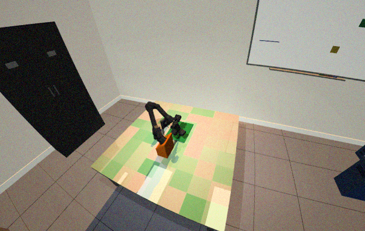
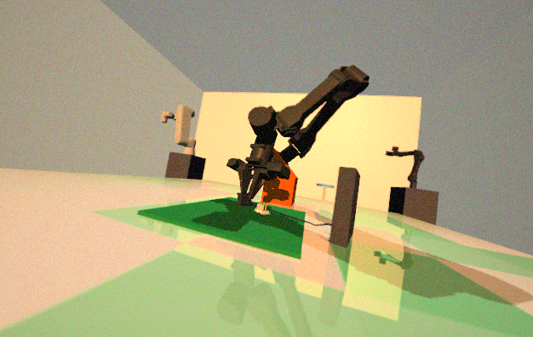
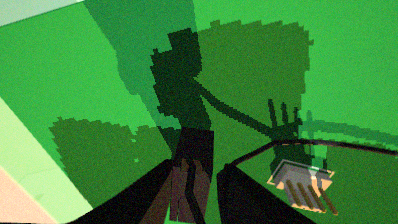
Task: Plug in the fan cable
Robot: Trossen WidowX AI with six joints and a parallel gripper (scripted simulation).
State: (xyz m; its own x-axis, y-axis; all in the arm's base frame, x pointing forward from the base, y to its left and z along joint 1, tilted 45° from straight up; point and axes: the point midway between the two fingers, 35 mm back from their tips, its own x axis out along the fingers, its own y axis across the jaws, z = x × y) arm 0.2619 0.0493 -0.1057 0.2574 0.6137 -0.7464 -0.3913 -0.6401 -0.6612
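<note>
Right now my gripper tip is 50 mm short of the four-pin fan header, 60 mm to the right of it and 20 mm above it. Round my gripper tip: dark fan: 90 mm ahead, 210 mm to the left, 40 mm above; then fan plug: 10 mm ahead, 10 mm to the right; then board: 70 mm ahead, 30 mm to the left, 40 mm below.
</note>
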